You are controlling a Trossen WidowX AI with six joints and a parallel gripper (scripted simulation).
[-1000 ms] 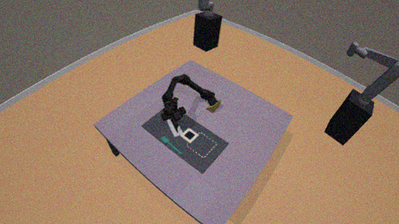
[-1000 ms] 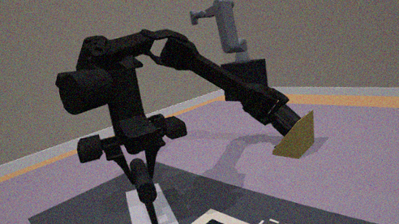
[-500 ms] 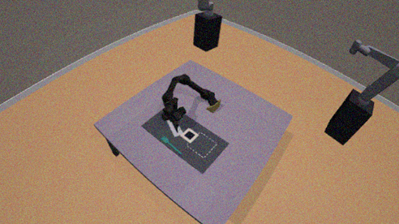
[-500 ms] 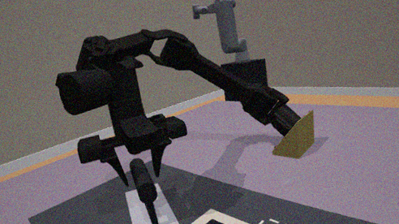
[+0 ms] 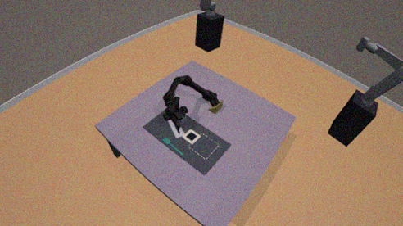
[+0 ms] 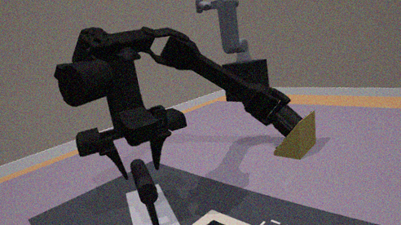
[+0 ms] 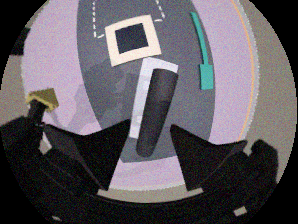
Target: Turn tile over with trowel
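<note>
Right now my gripper tip is 120 mm to the right of the dark mat, 100 mm above it and 10 mm short of it. Round my gripper tip: teal trowel (150 mm ahead, 120 mm to the left, 70 mm below); then tile (160 mm to the left, 70 mm below, 20 mm behind).
</note>
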